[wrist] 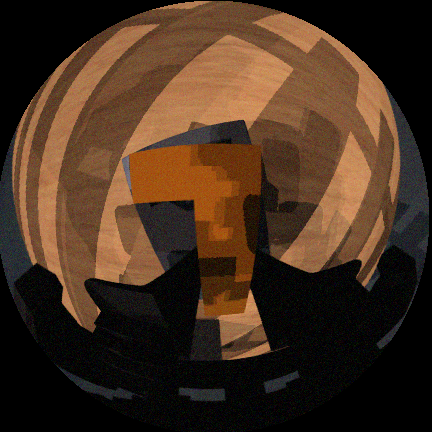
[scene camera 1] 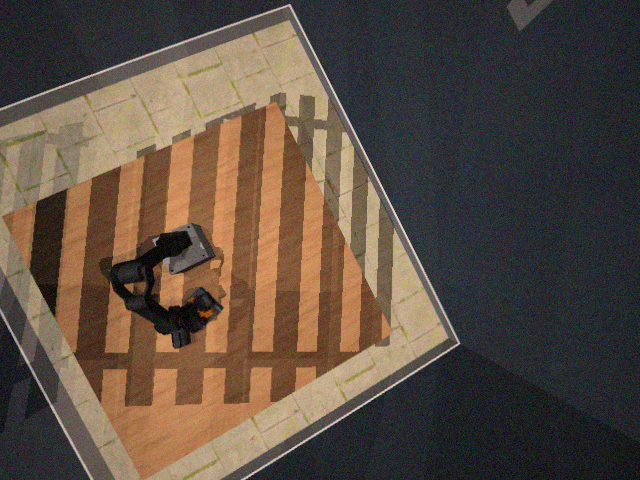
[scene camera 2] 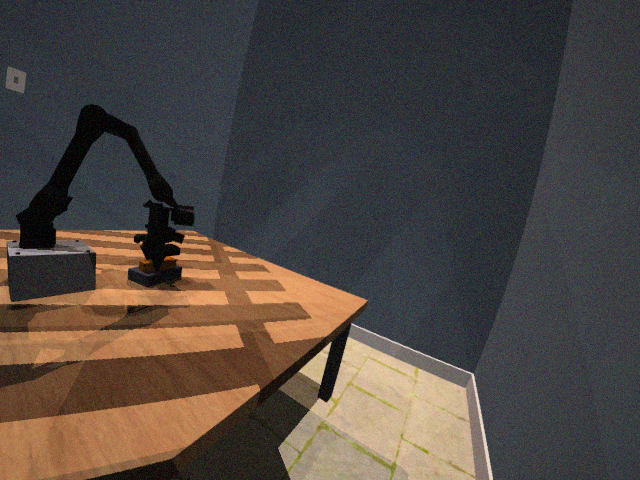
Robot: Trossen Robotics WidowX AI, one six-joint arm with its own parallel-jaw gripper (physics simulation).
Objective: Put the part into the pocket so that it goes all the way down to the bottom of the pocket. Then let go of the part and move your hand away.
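Pixels of known places: gripper, fingertip midpoint: point(wrist: 221, 249) point(scene camera 1: 198, 304) point(scene camera 2: 154, 269); arm's base, link origin: point(scene camera 1: 181, 240) point(scene camera 2: 36, 245).
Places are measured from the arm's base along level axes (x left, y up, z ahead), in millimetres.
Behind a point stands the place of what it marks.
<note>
The orange L-shaped part point(scene camera 1: 207, 313) {x -45, y -39, z 325 mm} point(scene camera 2: 146, 266) {x -96, y -49, z 245 mm} point(wrist: 162, 172) {x -43, y -39, z 329 mm} is over the dark grey block with the pocket point(scene camera 2: 140, 276) {x -100, y -79, z 227 mm} point(wrist: 182, 139) {x -45, y -69, z 351 mm}. In scene camera 2, much of the part stands above the block's rim; whether its underside is inside the pocket or resting on the rim cannot be told. In the wrist view the part covers much of the block, and the pocket's dark inside shows beside its lower left. My gripper point(scene camera 2: 158, 267) {x -78, y -69, z 275 mm} point(wrist: 221, 249) {x -78, y -69, z 275 mm} points down and is shut on the long leg of the part. The fingertips are hard to make out in scene camera 1.
The arm's grey base box point(scene camera 1: 192, 255) {x 13, y -2, z 74 mm} point(scene camera 2: 51, 274) {x -100, y -47, z 22 mm} stands near the block on the wooden table point(scene camera 1: 289, 330) {x 229, y -104, z 572 mm} point(scene camera 2: 206, 408) {x -611, y -105, z 146 mm}. Striped shadows cross the table. The table's edge and a dark leg point(scene camera 2: 334, 364) show to the right in scene camera 2.
</note>
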